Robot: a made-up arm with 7 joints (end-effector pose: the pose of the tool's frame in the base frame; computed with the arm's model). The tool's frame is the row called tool.
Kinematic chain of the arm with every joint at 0, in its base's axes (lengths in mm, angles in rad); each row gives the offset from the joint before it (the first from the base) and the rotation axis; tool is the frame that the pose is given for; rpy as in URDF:
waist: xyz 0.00 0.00 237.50 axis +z
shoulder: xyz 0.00 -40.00 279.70 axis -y
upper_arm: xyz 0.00 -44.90 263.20 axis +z
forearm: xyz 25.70 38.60 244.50 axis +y
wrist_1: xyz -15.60 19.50 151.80 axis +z
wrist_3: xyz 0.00 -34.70 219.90 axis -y
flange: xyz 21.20 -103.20 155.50 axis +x
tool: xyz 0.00 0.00 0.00 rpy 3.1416 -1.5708 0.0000
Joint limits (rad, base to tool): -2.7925..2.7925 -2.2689..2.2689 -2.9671..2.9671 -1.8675..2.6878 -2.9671..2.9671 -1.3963..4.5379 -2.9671..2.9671
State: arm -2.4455 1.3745 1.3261 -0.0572 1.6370 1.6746 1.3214
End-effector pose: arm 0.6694 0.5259 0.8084 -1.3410 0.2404 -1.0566
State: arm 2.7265 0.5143 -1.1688 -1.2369 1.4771 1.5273 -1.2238
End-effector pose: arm 0.4453 -0.3756 1.0514 0.9734 1.2794 -1.3900
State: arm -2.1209 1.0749 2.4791 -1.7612 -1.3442 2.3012 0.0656
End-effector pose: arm -0.1821 0.3550 0.7182 -1.9480 -0.1927 1.8585
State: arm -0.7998 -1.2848 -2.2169 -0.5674 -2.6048 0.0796 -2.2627
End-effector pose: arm 0.7285 -0.6339 0.4453 -1.3687 -1.6866 -1.7828
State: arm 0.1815 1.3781 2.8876 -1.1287 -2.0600 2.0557 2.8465
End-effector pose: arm -0.4483 -0.4919 0.8426 0.5001 -0.6891 0.8581
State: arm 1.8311 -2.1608 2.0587 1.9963 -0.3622 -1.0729 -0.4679
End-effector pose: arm -0.3691 0.1710 0.4295 -2.2531 1.0811 -1.4244
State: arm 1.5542 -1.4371 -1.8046 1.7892 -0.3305 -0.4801 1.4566
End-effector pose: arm 0.5613 0.3331 0.7819 0.5239 -1.4918 0.7355
